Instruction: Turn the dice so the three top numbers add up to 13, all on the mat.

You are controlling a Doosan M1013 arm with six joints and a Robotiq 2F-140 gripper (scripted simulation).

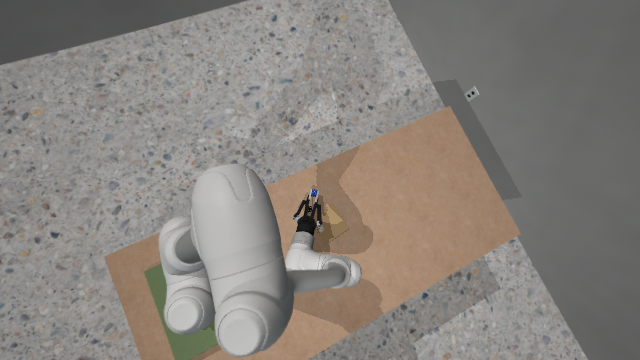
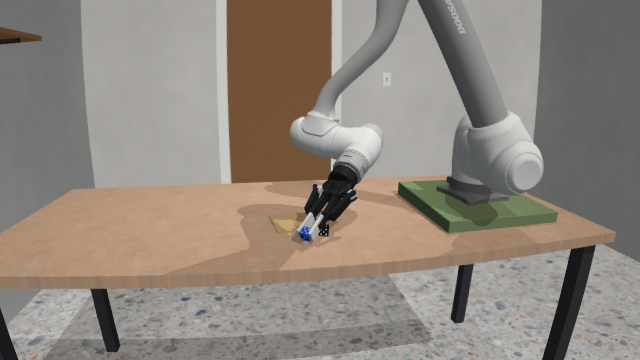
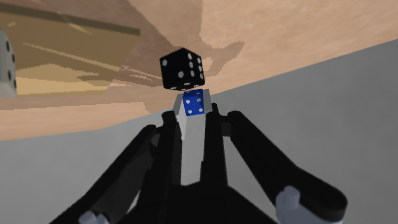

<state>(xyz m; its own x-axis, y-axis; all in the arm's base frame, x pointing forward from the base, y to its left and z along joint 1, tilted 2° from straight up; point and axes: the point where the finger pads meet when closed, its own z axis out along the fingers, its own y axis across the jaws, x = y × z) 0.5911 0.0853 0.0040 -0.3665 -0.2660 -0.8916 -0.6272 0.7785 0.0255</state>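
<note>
Right now my hand is 5 cm past the black die, 4 cm to the left of it and 3 cm above it. Also, from my hand: white die 14 cm to the right, 6 cm behind, 2 cm below; blue die 2 cm ahead, 1 cm to the left, 1 cm below; tan mat 15 cm to the right, 4 cm below, 1 cm behind.
</note>
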